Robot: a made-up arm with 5 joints.
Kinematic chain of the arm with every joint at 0, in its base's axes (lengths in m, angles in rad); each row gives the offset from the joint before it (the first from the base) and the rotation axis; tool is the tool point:
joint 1: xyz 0 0 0.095 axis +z
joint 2: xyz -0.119 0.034 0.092 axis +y
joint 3: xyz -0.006 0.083 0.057 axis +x
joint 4: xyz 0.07 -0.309 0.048 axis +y
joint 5: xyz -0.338 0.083 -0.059 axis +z
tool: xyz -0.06 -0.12 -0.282
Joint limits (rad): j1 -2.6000..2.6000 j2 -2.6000..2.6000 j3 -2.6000..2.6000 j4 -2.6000..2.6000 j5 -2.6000..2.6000
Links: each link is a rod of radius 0.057 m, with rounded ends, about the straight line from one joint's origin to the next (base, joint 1, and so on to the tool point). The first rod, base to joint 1, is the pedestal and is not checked.
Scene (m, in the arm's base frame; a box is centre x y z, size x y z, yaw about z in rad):
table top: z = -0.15
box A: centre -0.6 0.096 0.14 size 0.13 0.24 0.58 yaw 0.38
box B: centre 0.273 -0.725 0 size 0.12 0.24 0.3 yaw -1.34
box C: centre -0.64 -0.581 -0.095 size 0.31 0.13 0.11 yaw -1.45
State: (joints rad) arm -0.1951 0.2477 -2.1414 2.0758 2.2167
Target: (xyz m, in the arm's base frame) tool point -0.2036 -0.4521 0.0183
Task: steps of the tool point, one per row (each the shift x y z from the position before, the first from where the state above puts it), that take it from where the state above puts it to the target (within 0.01 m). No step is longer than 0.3 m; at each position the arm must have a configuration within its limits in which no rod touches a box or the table.
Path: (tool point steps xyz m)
1: -0.0226 0.0027 0.0936
2: -0.0260 -0.0236 0.1151
3: -0.0157 -0.0570 0.1237
4: -0.2014 -0.1398 0.0307
5: -0.1241 -0.2154 0.0213
6: -0.0203 -0.2513 0.0105
7: 0.0906 -0.2387 -0.0009
8: 0.1865 -0.1792 -0.0127
9: 0.2482 -0.0828 -0.0243
10: -0.0165 -0.0330 -0.1270
11: -0.0409 0.0005 -0.1300
12: -0.0503 0.0339 -0.1213
13: -0.0459 0.0607 -0.1060
14: -0.0317 0.0768 -0.0883

